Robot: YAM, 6 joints.
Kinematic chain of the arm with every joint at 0, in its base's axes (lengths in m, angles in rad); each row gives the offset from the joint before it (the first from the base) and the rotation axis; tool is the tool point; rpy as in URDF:
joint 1: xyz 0 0 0.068 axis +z
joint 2: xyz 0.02 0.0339 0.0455 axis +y
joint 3: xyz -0.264 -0.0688 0 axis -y
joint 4: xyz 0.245 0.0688 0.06 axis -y
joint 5: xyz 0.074 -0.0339 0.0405 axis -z
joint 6: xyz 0.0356 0 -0.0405 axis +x
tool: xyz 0 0 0 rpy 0 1.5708 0
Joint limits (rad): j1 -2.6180..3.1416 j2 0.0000..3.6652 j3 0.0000..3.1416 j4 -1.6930..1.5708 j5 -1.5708..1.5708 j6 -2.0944..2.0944
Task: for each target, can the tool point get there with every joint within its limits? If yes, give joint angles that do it. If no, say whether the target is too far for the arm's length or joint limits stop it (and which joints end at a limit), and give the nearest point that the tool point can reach.
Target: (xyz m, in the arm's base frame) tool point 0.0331 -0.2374 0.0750
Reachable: yes | joints -1.4798 1.6984 0.5680 -0.1863 -0.3265 -1.1411
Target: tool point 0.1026 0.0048 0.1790
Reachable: yes | joints -0.0766 0.4612 0.3440 -0.7668 -0.3632 -1.3252
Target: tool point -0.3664 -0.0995 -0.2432
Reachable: no: joint limits stop it (at a limit: joint 1) | nearest point -0.3357 -0.1527 -0.2432 | short by 0.061 m
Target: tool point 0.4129 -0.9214 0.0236
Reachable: no: too far | nearest point 0.2631 -0.5870 0.0569 | short by 0.368 m
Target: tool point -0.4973 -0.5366 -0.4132
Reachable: no: too far | nearest point -0.3595 -0.3879 -0.2475 | short by 0.262 m
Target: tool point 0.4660 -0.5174 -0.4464
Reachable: no: too far | nearest point 0.3414 -0.3791 -0.2685 | short by 0.257 m
